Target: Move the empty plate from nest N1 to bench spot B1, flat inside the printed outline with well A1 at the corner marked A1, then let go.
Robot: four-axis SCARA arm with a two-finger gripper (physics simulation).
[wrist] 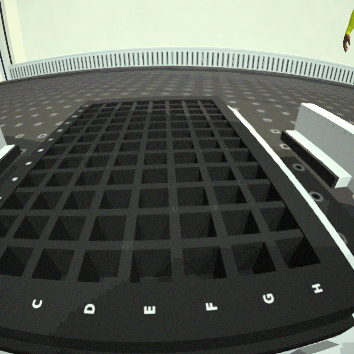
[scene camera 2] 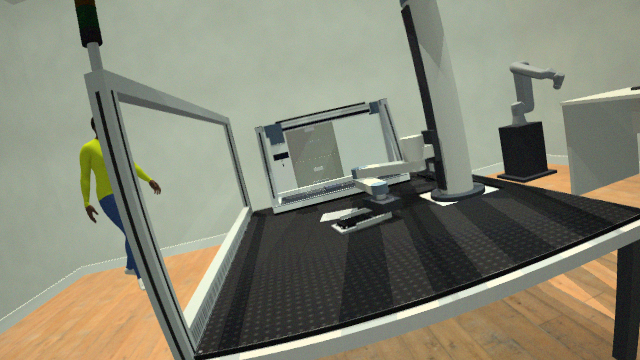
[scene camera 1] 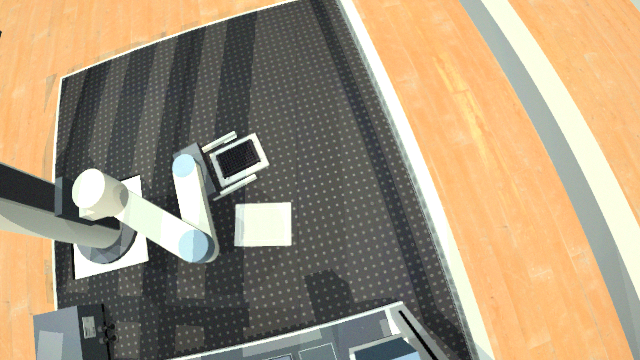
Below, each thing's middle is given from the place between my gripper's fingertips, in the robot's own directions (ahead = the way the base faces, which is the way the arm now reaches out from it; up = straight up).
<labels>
Now: the plate [scene camera 1: 244, 155] 30 mm behind my hand and 10 mm to the right of it.
</labels>
